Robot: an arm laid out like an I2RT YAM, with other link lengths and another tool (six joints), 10 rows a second.
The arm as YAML. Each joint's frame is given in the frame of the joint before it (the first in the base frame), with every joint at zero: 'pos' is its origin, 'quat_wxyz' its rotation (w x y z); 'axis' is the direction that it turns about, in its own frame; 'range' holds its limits. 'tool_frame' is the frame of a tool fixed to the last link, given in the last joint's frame.
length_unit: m
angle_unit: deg
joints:
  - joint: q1
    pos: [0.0, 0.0, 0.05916]
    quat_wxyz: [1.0, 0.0, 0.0, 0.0]
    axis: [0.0, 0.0, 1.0]
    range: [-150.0, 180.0]
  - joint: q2
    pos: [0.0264, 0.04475, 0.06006]
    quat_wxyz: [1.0, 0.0, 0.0, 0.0]
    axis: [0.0, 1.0, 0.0]
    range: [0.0, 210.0]
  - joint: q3
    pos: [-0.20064, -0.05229, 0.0]
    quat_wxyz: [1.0, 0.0, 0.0, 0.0]
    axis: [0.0, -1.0, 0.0]
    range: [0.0, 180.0]
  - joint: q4
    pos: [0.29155, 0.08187, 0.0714]
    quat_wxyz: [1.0, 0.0, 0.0, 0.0]
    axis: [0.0, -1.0, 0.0]
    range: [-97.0, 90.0]
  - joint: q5
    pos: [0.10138, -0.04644, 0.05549]
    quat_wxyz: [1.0, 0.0, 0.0, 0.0]
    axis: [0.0, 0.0, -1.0]
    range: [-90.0, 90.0]
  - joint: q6
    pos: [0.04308, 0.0, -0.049]
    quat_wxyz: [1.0, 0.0, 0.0, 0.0]
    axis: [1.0, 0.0, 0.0]
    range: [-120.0, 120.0]
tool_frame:
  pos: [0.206, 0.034, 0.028]
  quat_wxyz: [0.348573, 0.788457, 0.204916, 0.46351]
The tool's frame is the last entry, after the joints.
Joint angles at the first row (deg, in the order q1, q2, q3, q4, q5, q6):
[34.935, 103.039, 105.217, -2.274, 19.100, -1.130]
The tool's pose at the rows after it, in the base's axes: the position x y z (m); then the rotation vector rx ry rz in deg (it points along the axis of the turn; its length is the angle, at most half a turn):
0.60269 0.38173 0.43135 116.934 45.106 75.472
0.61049 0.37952 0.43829 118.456 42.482 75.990
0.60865 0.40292 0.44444 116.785 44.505 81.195
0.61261 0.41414 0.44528 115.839 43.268 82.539
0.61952 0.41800 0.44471 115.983 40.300 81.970
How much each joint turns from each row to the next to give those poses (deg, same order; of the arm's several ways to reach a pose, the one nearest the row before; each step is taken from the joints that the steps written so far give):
[0.189, 2.724, 4.300, -2.520, 2.965, 1.920]
[0.054, 2.730, 3.821, -0.528, 1.474, 1.583]
[0.631, 2.347, 0.413, 5.070, -2.804, -0.526]
[0.918, 3.383, 2.602, 2.419, 1.265, -0.702]
[0.955, 3.887, 4.205, 0.403, 3.216, -0.204]

